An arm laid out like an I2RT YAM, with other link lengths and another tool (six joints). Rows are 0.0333 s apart.
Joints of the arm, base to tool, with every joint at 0 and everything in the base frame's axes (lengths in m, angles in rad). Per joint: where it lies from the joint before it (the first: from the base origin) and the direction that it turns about. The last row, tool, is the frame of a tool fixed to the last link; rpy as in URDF.
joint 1: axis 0 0 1 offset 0 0 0.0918
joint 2: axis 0 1 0 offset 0.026 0.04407 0.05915
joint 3: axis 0 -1 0 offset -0.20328 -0.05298 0
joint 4: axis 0 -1 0 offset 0.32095 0.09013 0.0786
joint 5: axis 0 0 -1 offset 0.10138 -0.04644 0.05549
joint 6: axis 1 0 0 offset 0.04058 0 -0.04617
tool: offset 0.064 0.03 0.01 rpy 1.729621 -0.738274 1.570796
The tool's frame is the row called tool.
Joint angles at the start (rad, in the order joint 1, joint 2, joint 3, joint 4, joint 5, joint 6):
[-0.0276 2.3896 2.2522 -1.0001 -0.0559 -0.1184]
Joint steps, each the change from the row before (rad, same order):
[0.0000 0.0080 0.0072 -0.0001 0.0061 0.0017]
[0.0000 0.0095 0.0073 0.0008 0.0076 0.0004]
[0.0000 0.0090 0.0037 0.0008 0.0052 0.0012]
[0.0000 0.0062 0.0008 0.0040 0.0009 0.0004]
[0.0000 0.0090 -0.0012 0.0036 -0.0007 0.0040]
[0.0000 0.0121 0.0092 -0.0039 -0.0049 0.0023]
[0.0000 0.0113 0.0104 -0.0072 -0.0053 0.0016]
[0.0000 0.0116 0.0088 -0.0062 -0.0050 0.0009]
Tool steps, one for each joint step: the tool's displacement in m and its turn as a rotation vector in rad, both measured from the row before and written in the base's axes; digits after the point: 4 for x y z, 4 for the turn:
[0.0011 -0.0007 -0.0017 -0.0048 0.0011 -0.0041]
[0.0012 -0.0008 -0.0025 -0.0067 0.0016 -0.0035]
[0.0007 -0.0006 -0.0037 -0.0041 0.0047 -0.0033]
[0.0008 -0.0001 -0.0029 -0.0006 0.0014 -0.0007]
[0.0004 0.0000 -0.0053 0.0025 0.0067 -0.0034]
[0.0004 0.0005 -0.0033 0.0056 0.0067 -0.0001]
[0.0000 0.0005 -0.0026 0.0057 0.0080 0.0006]
[-0.0001 0.0005 -0.0034 0.0052 0.0089 0.0011]

